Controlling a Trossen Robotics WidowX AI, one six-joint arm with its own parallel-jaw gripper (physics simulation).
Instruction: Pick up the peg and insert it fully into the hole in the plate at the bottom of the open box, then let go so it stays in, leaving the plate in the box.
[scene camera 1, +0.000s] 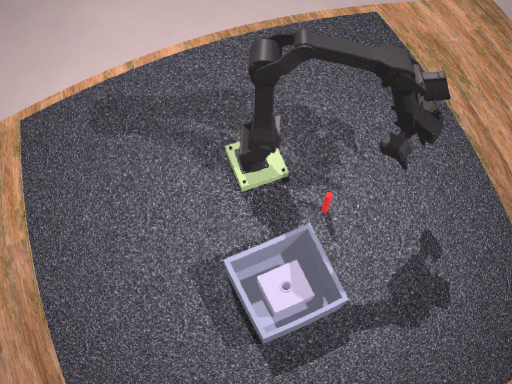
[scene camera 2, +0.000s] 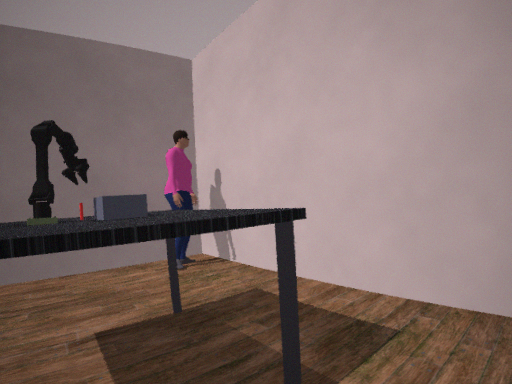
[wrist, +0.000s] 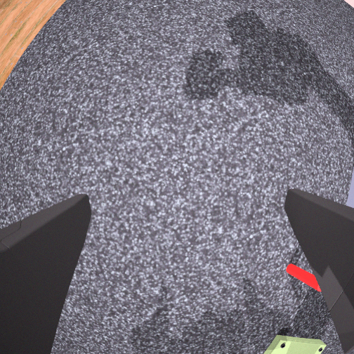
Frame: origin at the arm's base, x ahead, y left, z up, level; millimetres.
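Seen in the pictures: gripper, fingertip midpoint: (scene camera 1: 414, 156) (scene camera 2: 82, 183); arm's base, link origin: (scene camera 1: 251, 158) (scene camera 2: 41, 218).
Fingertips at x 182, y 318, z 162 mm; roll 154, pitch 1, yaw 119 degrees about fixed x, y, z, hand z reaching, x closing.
Observation:
Pixels of each thing's top centre, then the offset from my fingertips to it.
- red peg, top centre: (scene camera 1: 329, 194) (scene camera 2: 81, 202) 18 mm back, 196 mm right, 104 mm down
- grey-blue open box, top centre: (scene camera 1: 287, 281) (scene camera 2: 119, 196) 139 mm ahead, 347 mm right, 87 mm down
- pale pink plate, top centre: (scene camera 1: 286, 285) 139 mm ahead, 347 mm right, 124 mm down
The red peg (scene camera 1: 327, 202) (scene camera 2: 81, 211) stands upright on the dark table top, between the arm's base and the open box; in the wrist view the peg (wrist: 302, 276) is partly hidden behind the right finger. The grey-blue open box (scene camera 1: 305, 320) (scene camera 2: 121, 207) holds the pale pink plate (scene camera 1: 272, 285), whose round hole (scene camera 1: 286, 286) faces up and looks empty. The plate is hidden by the box wall in scene camera 2. My gripper (scene camera 1: 418, 154) (scene camera 2: 81, 183) (wrist: 191, 202) is wide open and empty, high above the table and off to the peg's side, apart from it.
The arm's light green base plate (scene camera 1: 260, 177) (scene camera 2: 43, 220) (wrist: 297, 345) is fixed to the table near the peg. The box's four raised walls surround the pink plate. A person in a pink top (scene camera 2: 178, 170) stands beyond the table.

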